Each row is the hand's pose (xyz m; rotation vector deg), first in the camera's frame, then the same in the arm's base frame.
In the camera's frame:
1: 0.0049 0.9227 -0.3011 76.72 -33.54 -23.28
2: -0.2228 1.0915 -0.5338 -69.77 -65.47 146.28
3: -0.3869 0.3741 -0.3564 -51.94 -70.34 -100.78
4: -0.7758 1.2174 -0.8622 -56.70 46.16 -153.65
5: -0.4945 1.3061 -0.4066 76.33 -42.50 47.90
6: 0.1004 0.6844 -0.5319 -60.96 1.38 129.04
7: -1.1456 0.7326 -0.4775 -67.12 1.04 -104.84
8: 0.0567 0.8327 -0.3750 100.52 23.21 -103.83
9: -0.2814 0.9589 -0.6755 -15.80 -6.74 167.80
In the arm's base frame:
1: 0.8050 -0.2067 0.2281 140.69 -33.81 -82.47
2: 0.7268 0.0998 0.4136 -45.84 -98.56 53.09
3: 0.2608 -0.0832 -0.1542 -21.81 25.86 -132.51
4: 0.3677 0.5941 0.6508 -26.69 147.65 -87.82
5: 0.5355 0.0839 0.7286 123.70 -94.62 -16.47
6: 0.8571 -0.0401 -0.0697 -9.01 -55.00 73.59
7: -0.2444 0.3005 0.4082 -10.96 84.47 -90.08
8: 0.8352 -0.1612 0.1129 -100.81 -58.12 72.56
9: 0.6599 0.2399 0.2831 1.84 -92.74 100.97

